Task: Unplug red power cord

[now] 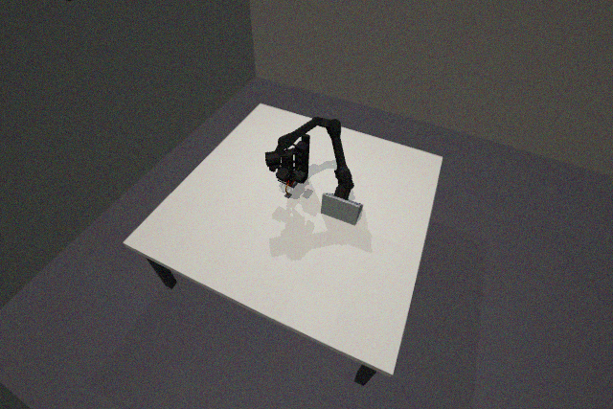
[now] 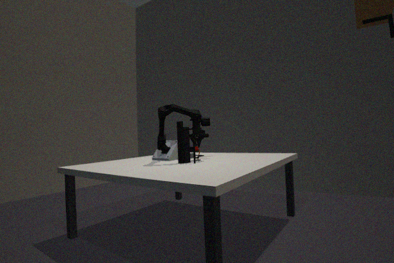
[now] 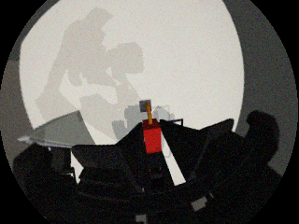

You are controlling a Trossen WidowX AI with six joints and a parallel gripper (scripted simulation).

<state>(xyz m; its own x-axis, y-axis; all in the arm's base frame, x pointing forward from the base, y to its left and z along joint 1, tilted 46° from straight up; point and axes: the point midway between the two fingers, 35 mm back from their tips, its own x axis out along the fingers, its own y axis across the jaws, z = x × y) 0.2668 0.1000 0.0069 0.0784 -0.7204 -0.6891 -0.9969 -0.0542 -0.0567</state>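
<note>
The red plug is 5 cm to the right of my gripper tip.
</note>
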